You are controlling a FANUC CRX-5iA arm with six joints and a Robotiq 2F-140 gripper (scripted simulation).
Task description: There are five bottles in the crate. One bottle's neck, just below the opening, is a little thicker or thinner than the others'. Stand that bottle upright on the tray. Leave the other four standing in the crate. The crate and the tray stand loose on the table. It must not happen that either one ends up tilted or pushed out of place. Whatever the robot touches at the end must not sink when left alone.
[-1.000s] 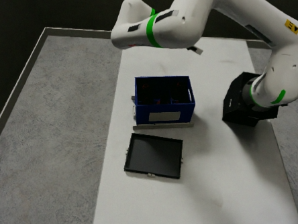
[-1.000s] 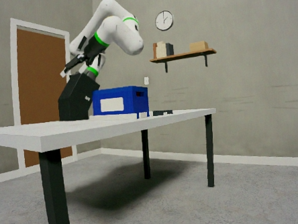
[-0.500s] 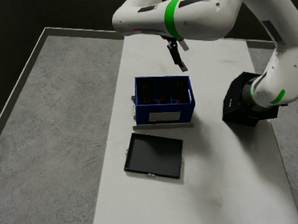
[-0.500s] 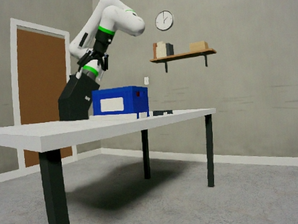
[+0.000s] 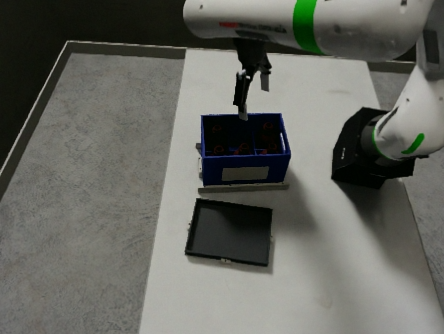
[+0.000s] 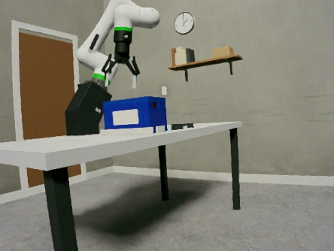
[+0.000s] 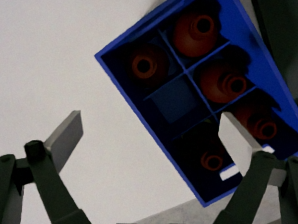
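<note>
My gripper is now 17 cm above the crate, 7 cm to the right of it and 3 cm short of it. The rest, counted from my hand: dark tray (33 cm to the left, 24 cm below, 6 cm ahead).
</note>
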